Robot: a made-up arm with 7 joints.
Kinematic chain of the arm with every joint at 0, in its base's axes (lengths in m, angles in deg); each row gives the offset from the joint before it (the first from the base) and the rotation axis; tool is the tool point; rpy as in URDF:
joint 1: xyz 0 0 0.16 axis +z
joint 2: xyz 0 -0.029 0.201 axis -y
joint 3: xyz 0 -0.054 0.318 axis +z
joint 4: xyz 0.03 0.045 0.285 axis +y
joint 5: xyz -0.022 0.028 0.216 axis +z
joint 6: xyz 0 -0.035 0.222 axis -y
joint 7: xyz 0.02 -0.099 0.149 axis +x
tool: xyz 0 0 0 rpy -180 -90 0
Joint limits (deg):
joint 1: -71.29..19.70
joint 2: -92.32..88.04
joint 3: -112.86..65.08
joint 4: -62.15..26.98
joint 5: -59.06..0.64
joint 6: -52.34..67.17
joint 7: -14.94..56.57
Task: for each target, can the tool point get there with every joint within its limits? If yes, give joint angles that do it. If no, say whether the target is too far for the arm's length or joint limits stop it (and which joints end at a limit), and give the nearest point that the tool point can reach.
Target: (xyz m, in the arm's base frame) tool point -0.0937 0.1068 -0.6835
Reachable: no: joint limits stop it (at a limit: joint 2, joint 4, joint 6) | nearest point -0.4482 0.5109 -0.1451 | short by 0.761 m
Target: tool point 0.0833 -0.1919 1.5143
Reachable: yes | joints -26.19 -17.86 -1.63 -18.14 -13.55 6.19 28.98
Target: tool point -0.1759 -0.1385 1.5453
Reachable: yes | joints -4.81 11.01 -19.80 14.42 -20.27 17.90 12.99
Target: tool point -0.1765 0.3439 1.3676
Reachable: yes | joints -51.48 1.92 -35.24 -43.82 -13.40 -12.20 9.99
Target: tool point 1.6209 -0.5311 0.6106
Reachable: no: too far | nearest point 1.1462 -0.3756 0.5375 | short by 0.505 m
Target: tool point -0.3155 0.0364 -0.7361
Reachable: no: joint limits stop it (at a limit: joint 2, joint 4) | nearest point -0.6890 0.0795 -0.1551 | short by 0.692 m
